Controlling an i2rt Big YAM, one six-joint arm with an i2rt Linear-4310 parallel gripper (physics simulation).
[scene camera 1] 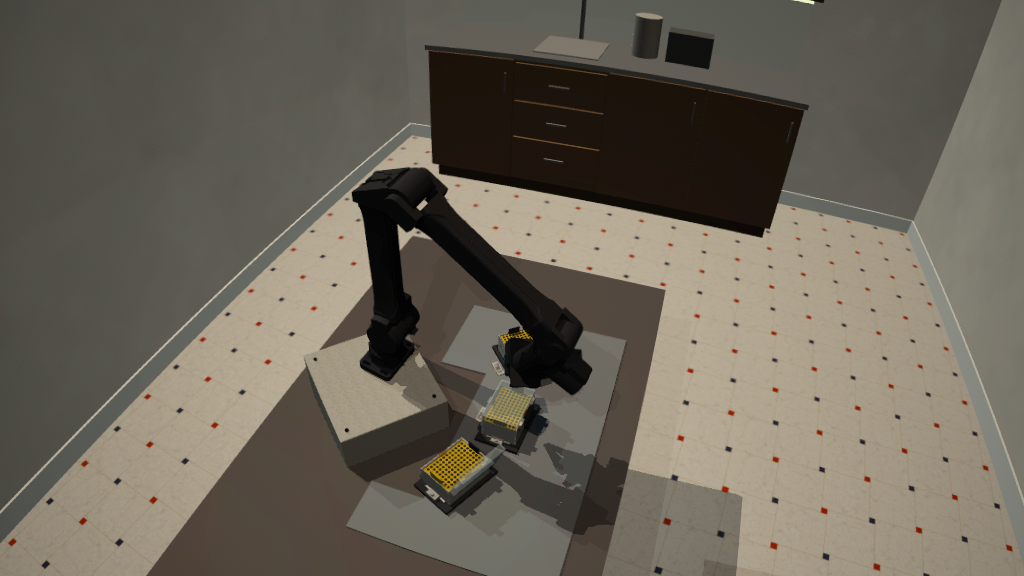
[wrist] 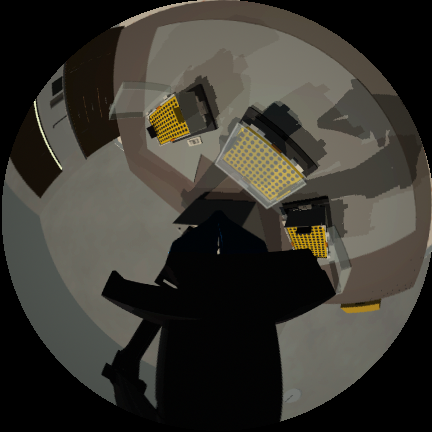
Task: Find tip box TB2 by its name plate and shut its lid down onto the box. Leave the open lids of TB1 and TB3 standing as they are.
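Places are measured from the arm's base along level axes (x down, y ahead, z right), in centimetres.
Where they show: gripper, fingertip midpoint: (scene camera 1: 507, 372) (wrist: 217, 215); arm's base, link origin: (scene camera 1: 387, 357).
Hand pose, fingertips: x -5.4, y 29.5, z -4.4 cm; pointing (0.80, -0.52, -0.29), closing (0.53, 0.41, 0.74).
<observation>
Things, the pixels of their centre, and the offset from my fingertips. Level surfaces: height alone.
- middle tip box, body centre: (wrist: 258, 165) (scene camera 1: 503, 411) dx +13.2, dy -0.5, dz +0.4 cm
- far box, body centre: (wrist: 163, 123) (scene camera 1: 522, 344) dx +10.6, dy -5.2, dz -20.0 cm
- pale grey sheet, surface height: dx +17.1 cm
- brown mat, surface height: dx +17.4 cm
The middle tip box (scene camera 1: 504, 419) (wrist: 262, 165), taken as TB2, has its clear lid down over the yellow tip rack. The far box (scene camera 1: 514, 338) (wrist: 170, 121), taken as TB3, has its clear lid (wrist: 140, 100) standing open; the arm partly hides this box in the scene view. The near box (scene camera 1: 452, 467) (wrist: 306, 240), taken as TB1, has its clear lid (scene camera 1: 484, 462) (wrist: 341, 260) open. Name plates are too small to read. My gripper (scene camera 1: 521, 376) (wrist: 217, 215) is shut and empty, above and apart from the middle box, toward the far box in the scene view.
The boxes stand in a row on a pale grey sheet (scene camera 1: 422, 526) over a brown mat (scene camera 1: 236, 501). The arm's light pedestal (scene camera 1: 379, 415) stands left of them. A dark cabinet (scene camera 1: 644, 150) stands at the back wall.
</observation>
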